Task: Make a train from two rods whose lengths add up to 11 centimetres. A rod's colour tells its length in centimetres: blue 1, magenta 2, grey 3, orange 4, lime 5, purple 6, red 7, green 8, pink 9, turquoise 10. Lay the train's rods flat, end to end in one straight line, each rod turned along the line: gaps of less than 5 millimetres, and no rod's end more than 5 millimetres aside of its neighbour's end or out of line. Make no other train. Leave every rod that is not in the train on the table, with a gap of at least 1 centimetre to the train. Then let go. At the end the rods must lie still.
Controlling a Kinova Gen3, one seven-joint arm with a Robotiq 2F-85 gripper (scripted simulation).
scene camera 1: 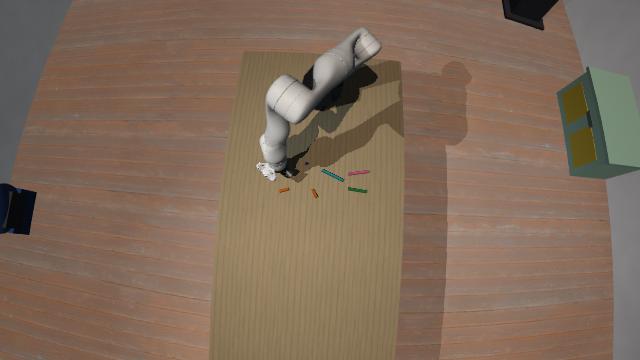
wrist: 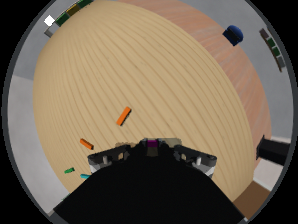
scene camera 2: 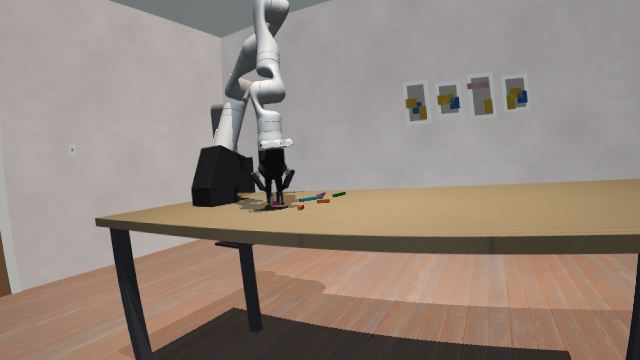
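Observation:
My gripper [scene camera 2: 275, 204] is there for me to see, and the wrist view has that same gripper of mine too [wrist: 152, 143].

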